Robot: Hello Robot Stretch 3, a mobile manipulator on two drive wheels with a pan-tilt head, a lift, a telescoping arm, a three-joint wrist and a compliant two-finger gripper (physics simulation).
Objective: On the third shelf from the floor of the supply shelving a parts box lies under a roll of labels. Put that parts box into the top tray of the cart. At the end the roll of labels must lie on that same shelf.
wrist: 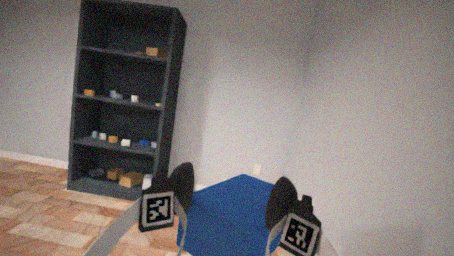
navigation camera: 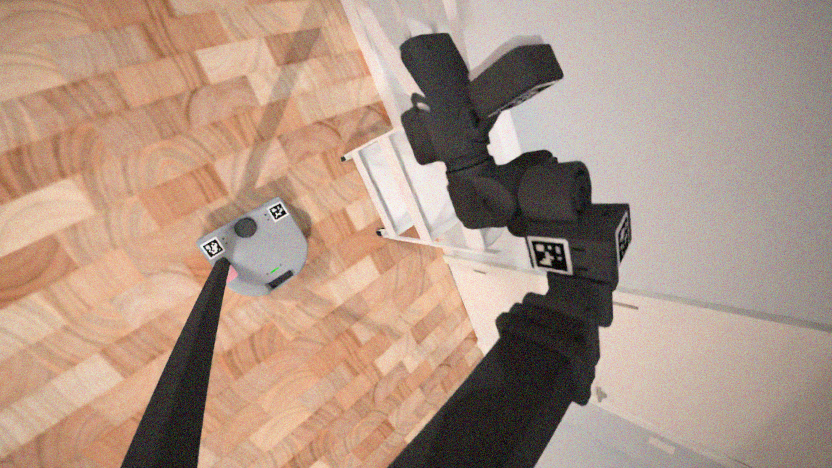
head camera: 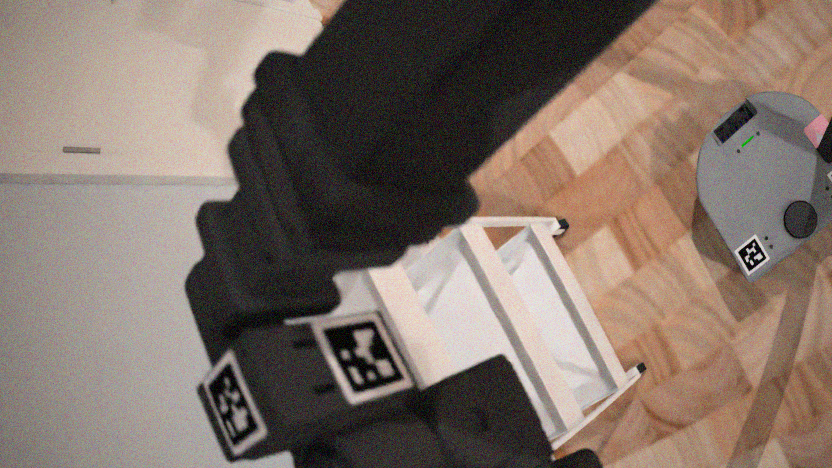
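Seen in the pictures: robot's base, origin of its link: (navigation camera: 245, 226) (head camera: 797, 218).
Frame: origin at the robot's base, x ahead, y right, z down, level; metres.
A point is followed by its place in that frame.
Note:
My gripper (wrist: 233, 187) @(x 0.254, y 0.208, z -1.075 m) is shut on a blue box, taken as the parts box (wrist: 225, 222), held between both fingertips in the wrist view. The dark supply shelving (wrist: 172, 85) stands beyond, at the left. On its third shelf from the floor (wrist: 107, 99) lie an orange item, a grey item and a small white item (wrist: 134, 98); which is the roll of labels I cannot tell. The white cart (head camera: 519, 323) @(x -0.151, y 0.527, z -0.445 m) (navigation camera: 401, 174) @(x -0.071, y 0.528, z -0.452 m) is below my wrist in the head and navigation views. My arm partly hides its top tray. The fingertips are out of these two views.
My grey base (head camera: 756, 186) @(x -0.107, y 0.041, z -0.160 m) (navigation camera: 261, 253) @(x -0.108, y -0.004, z -0.160 m) stands on the wooden floor beside the cart. A cream door (head camera: 116, 87) @(x -1.022, y 0.861, z -0.914 m) (navigation camera: 698, 372) @(x -1.070, y 0.860, z -1.281 m) and a pale wall (head camera: 104, 291) @(x -0.487, y 0.894, z -1.014 m) (navigation camera: 698, 145) @(x -0.224, y 0.900, z -1.216 m) lie beyond the arm. Several small items and boxes (wrist: 131, 179) stand on the other shelves.

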